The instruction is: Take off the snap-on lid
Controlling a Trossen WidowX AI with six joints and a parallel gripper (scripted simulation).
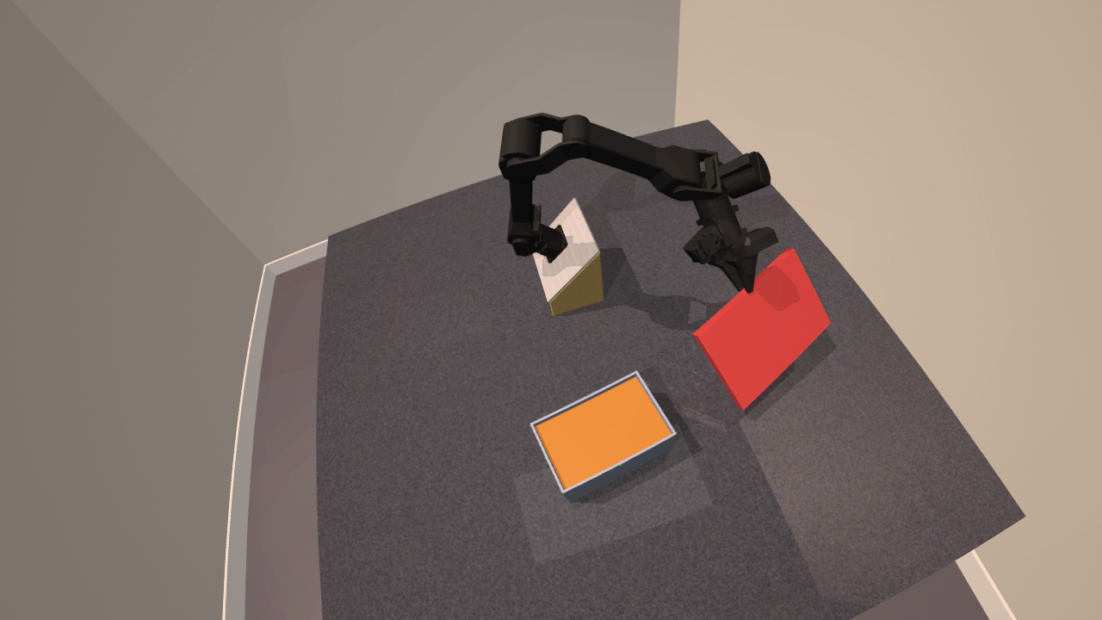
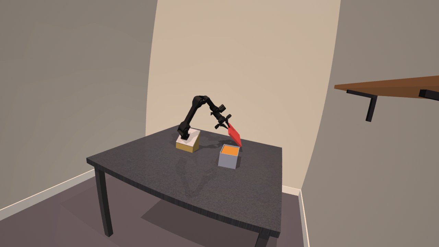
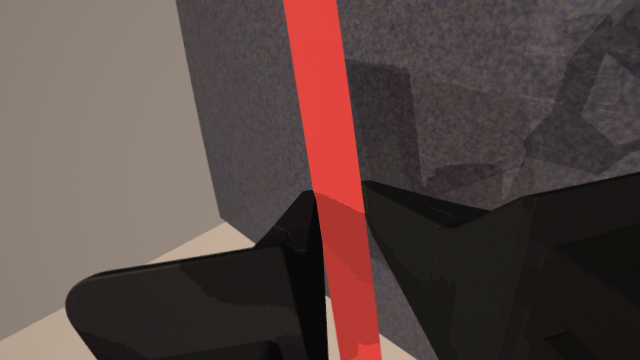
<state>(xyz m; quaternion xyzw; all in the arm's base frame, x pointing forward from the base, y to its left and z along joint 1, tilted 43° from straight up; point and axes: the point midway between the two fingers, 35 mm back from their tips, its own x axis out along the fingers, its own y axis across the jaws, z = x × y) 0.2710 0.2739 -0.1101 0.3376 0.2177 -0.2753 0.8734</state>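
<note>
Right now my gripper tip is 5 cm short of the red lid, 5 cm above it and 3 cm to the right of it. From my gripper tip the other things lie so: storage box (30 cm to the right, 14 cm below, 12 cm ahead).
</note>
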